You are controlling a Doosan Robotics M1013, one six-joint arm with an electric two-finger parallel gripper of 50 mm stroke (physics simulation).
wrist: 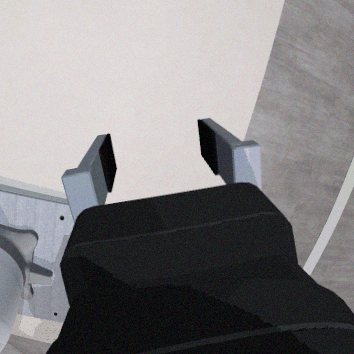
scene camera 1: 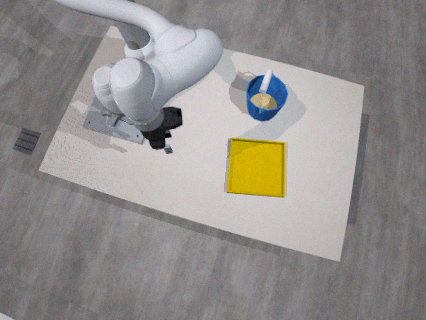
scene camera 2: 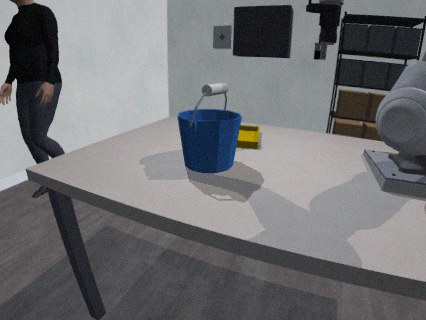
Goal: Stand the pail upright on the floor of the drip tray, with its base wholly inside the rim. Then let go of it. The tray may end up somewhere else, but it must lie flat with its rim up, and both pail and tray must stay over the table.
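Places are measured from the arm's base along level axes (x right, y ahead, z up), in centimetres.
Pixels of known places: gripper, between the fingertips: [wrist: 155,143] [scene camera 1: 169,144] [scene camera 2: 319,59]; arm's base, origin of its link: [scene camera 2: 422,167].
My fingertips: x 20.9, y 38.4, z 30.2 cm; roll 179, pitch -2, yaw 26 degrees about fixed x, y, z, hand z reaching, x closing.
Note:
For each thing: its top centre in the pictures, then the offset to it from my fingertips. Level surfaces: height alone.
- white grip, centre of its top: [scene camera 2: 216,83] [scene camera 1: 266,79] dx -42.7, dy +23.9, dz -9.7 cm
- yellow square drip tray, centre of its top: [scene camera 2: 228,131] [scene camera 1: 257,166] dx -12.5, dy +32.1, dz -31.1 cm
- table, height of its surface: dz -33.8 cm
The blue pail [scene camera 1: 255,107] [scene camera 2: 209,142] stands upright on the table, beside the tray and apart from it. Its wire handle is raised, with a white grip [scene camera 1: 266,81] [scene camera 2: 215,89] above the rim. The inside bottom looks tan. The yellow square drip tray [scene camera 1: 256,170] [scene camera 2: 249,137] lies flat with its rim up and is empty; in scene camera 2 the pail hides part of it. My gripper [scene camera 1: 168,145] [scene camera 2: 320,51] [wrist: 155,143] is open and empty, high above the table and well to the robot-base side of pail and tray. Pail and tray do not show in the wrist view.
The robot's base plate [scene camera 1: 127,132] [scene camera 2: 395,182] [wrist: 45,210] is fixed on the table [scene camera 1: 190,190] [scene camera 2: 100,160] [wrist: 150,60]. The table edge runs right of my fingers in the wrist view. A person [scene camera 2: 36,45] stands beyond the table, and a shelf rack [scene camera 2: 385,20] stands in the background.

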